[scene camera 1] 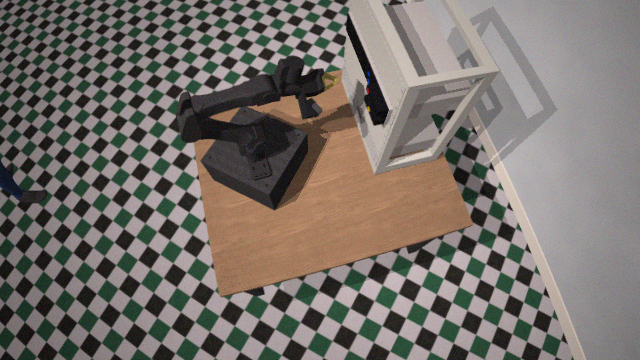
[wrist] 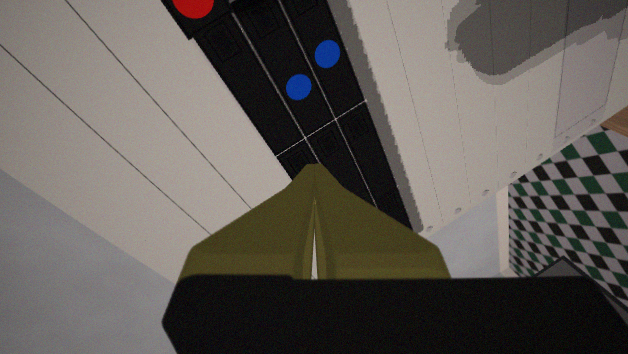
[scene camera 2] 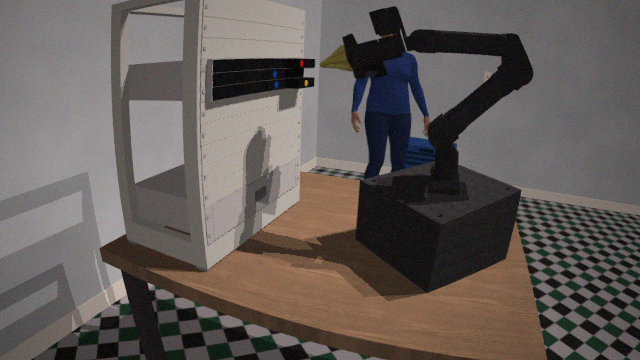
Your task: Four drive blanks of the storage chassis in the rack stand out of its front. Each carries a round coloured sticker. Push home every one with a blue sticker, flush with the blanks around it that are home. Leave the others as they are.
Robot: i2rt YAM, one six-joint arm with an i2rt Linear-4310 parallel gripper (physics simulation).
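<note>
The chassis is a black band of drive blanks in the rack front. The middle-row blue-stickered blank and the bottom-row blue-stickered blank look flush with their neighbours. The red-stickered blank stands out in the top row. The yellow-stickered blank stands out in the bottom row; it does not show in the wrist view. My gripper is shut and empty, in front of the chassis and apart from it.
The pale rack stands on the wooden table. The arm's dark base block stands on the table facing the rack. A person in blue stands in the background.
</note>
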